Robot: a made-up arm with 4 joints. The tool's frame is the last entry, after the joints. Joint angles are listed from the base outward.
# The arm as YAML. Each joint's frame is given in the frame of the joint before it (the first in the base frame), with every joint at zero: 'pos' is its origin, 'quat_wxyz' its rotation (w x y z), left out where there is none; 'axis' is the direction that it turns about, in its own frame. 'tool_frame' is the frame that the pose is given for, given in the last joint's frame.
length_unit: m
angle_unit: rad
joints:
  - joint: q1
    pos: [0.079, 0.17, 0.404]
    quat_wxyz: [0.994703, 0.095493, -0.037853, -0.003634]
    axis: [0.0, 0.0, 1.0]
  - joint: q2
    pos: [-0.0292, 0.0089, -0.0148]
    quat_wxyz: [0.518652, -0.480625, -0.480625, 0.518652]
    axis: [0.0, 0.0, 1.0]
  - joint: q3
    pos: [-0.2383, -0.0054, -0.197]
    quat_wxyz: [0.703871, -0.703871, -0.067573, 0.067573]
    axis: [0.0, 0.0, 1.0]
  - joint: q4
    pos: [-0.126, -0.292, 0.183]
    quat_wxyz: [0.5, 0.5, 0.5, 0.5]
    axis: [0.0, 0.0, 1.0]
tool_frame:
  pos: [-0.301, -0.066, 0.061]
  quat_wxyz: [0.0, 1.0, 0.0, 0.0]
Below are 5 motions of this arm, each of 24 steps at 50 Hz.
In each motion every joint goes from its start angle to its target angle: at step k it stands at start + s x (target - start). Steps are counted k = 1, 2, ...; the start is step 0. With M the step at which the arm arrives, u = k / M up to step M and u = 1 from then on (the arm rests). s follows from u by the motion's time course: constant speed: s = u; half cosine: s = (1 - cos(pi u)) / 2; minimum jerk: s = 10 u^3 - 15 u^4 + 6 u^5.
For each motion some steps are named. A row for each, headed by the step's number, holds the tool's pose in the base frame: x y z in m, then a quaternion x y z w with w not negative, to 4 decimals.
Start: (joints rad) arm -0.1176 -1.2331 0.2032 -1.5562
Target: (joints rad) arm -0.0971 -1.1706 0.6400 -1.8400
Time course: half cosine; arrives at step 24
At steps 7, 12, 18, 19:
7: -0.0600 0.6294 0.0290 0.6169 -0.7534 0.0037 0.2275
12: -0.0292 0.6337 0.0516 0.5673 -0.7749 -0.0248 0.2776
18: 0.0093 0.6339 0.0693 0.5046 -0.7929 -0.0519 0.3375
19: 0.0141 0.6335 0.0709 0.4966 -0.7946 -0.0548 0.3449

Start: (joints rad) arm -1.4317 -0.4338 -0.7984 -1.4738
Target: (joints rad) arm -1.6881 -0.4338 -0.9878 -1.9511
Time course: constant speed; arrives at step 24
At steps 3, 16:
3: -0.2767 0.3397 -0.2552 0.3560 -0.7593 0.2466 0.4857
16: -0.2246 0.3143 -0.2614 0.2334 -0.8009 0.3062 0.4587

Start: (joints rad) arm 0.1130 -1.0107 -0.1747 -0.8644
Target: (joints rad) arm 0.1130 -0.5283 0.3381 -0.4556
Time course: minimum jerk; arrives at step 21
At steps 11, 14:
11: -0.3244 0.1958 -0.0401 0.8751 -0.2643 0.1127 0.3894
14: -0.3321 0.1891 0.0228 0.8515 -0.2450 0.0574 0.4600

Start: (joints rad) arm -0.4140 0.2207 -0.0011 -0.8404
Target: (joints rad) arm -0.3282 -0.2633 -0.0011 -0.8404
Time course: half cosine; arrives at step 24
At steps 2, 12, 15, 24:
2: -0.4314 -0.0054 0.0847 0.5336 -0.3428 0.1423 0.7599
12: -0.3954 0.0575 0.0041 0.6078 -0.3857 0.1386 0.6802
15: -0.3805 0.0871 -0.0219 0.6355 -0.4003 0.1359 0.6461
24: -0.3565 0.1396 -0.0557 0.6780 -0.4210 0.1299 0.5884

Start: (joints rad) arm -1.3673 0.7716 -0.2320 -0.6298
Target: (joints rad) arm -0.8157 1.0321 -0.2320 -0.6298
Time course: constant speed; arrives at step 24
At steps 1, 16, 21, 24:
1: -0.5205 0.3783 0.5734 0.3788 -0.1683 -0.3153 0.8537
16: -0.5409 0.1662 0.6159 0.3517 -0.0747 -0.1589 0.9195
21: -0.5311 0.1002 0.6309 0.3351 -0.0467 -0.1045 0.9352
24: -0.5217 0.0625 0.6401 0.3235 -0.0308 -0.0714 0.9430

